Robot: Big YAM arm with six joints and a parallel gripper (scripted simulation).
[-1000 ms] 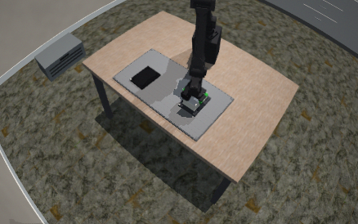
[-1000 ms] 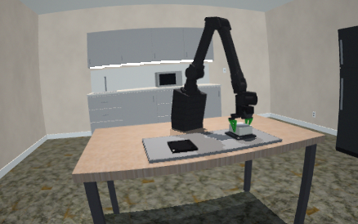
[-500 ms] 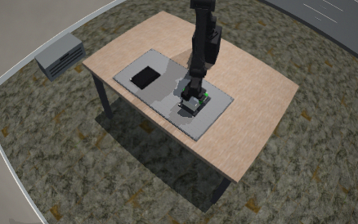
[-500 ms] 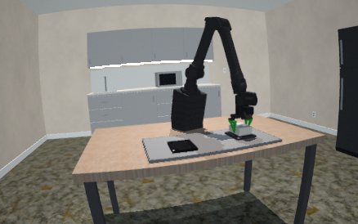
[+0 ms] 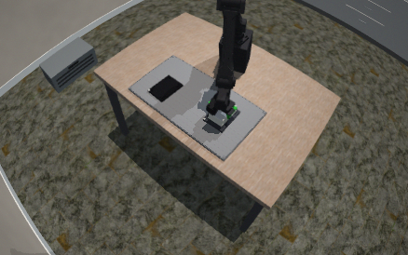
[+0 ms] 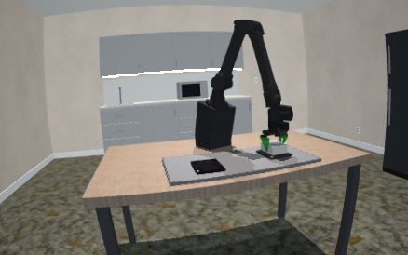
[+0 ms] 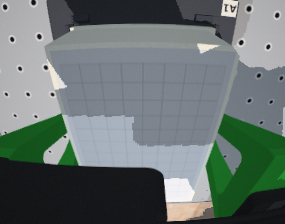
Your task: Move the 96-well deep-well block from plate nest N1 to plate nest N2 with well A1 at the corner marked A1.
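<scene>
Now: the deep-well block 10 mm above my hand. Also, from my hand: black plate nest (350 mm to the right, 70 mm ahead, 20 mm below).
</scene>
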